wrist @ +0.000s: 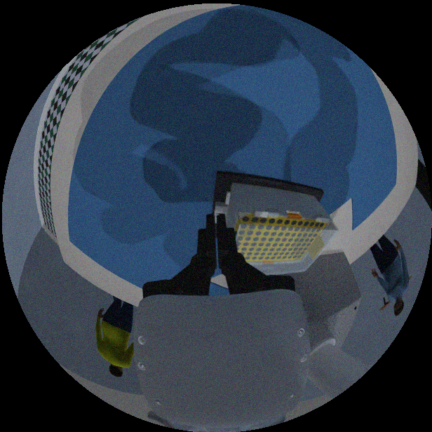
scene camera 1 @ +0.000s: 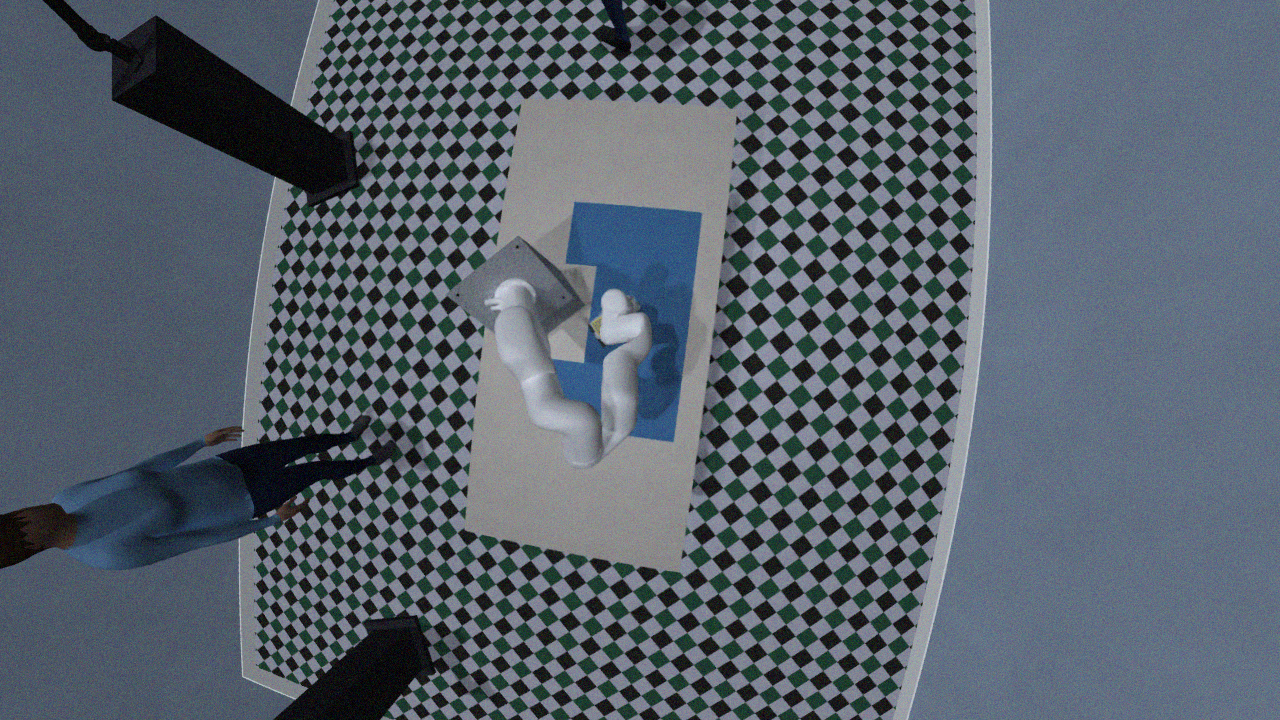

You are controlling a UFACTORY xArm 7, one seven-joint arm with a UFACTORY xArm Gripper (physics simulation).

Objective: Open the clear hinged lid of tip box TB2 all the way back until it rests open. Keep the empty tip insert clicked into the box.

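Where they show: arm's base at its link origin: [scene camera 1: 515,296].
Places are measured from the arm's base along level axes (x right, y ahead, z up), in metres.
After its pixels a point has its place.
A tip box [scene camera 1: 596,327] @(x 0.133, y 0.193, z -0.187 m) [wrist: 275,200] shows grey walls and a yellow insert [wrist: 280,241] with rows of holes seated in it. Clear lid material [wrist: 300,268] shows around the insert in the wrist view; its exact angle is hard to tell. Orange parts show at two edges of the insert. No TB2 label is readable. My gripper [wrist: 215,224] is shut and empty, its black fingertips close to the box's left end, by a small pale tab [wrist: 221,207]; contact cannot be judged. In the scene view the arm hides the fingers and most of the box.
A black tray edge [wrist: 270,179] runs along the box's far side. The blue mat [scene camera 1: 637,237] @(x -0.174, y 0.415, z -0.264 m) [wrist: 110,175] lies on a pale table [scene camera 1: 626,147] @(x -0.549, y 0.464, z -0.268 m). The grey arm base plate [scene camera 1: 514,259] @(x -0.085, y 0.052, z 0.074 m) stands left of the mat in the scene view. People and dark pillars stand around the table.
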